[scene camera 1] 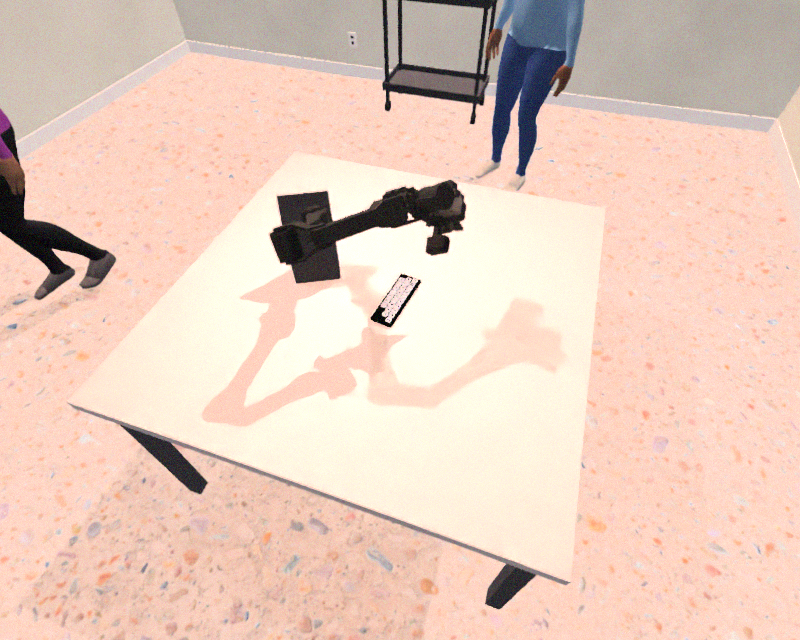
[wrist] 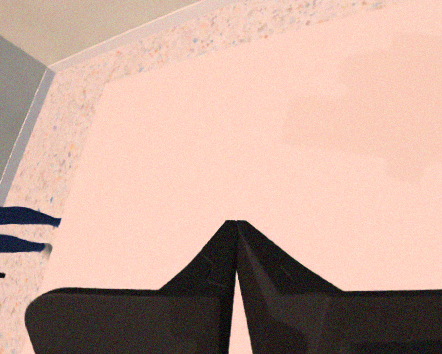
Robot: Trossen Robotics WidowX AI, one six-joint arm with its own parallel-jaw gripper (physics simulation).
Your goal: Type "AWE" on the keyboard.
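Where they show: gripper, fingertip midpoint: point(scene camera 1: 461, 229) point(wrist: 235, 229); arm's base, origin of the base link: point(scene camera 1: 316, 221).
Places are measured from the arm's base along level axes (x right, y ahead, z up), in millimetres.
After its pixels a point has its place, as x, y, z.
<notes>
A small keyboard point(scene camera 1: 396, 300) @[75, 258, -203] with pale keys and a black edge lies flat near the middle of the table point(scene camera 1: 467, 453) @[510, 539, -218] point(wrist: 175, 150) @[-255, 640, -218] in the scene view. Its letters are too small to read there, and it does not show in the wrist view. My gripper point(wrist: 235, 229) @[26, 428, 66] is shut, its two black fingertips meeting with nothing between them. In the scene view the dark gripper end of the arm hangs above the table, up and to the right of the keyboard and apart from it; its fingertips cannot be made out there.
The arm's dark base plate point(scene camera 1: 326, 262) @[23, 20, -139] stands on the table left of the keyboard. The arm's shadows fall across the table top. A person in blue point(scene camera 1: 527, 86) and a black cart point(scene camera 1: 433, 95) stand beyond the far edge. Another person's legs point(scene camera 1: 40, 243) show at the left.
</notes>
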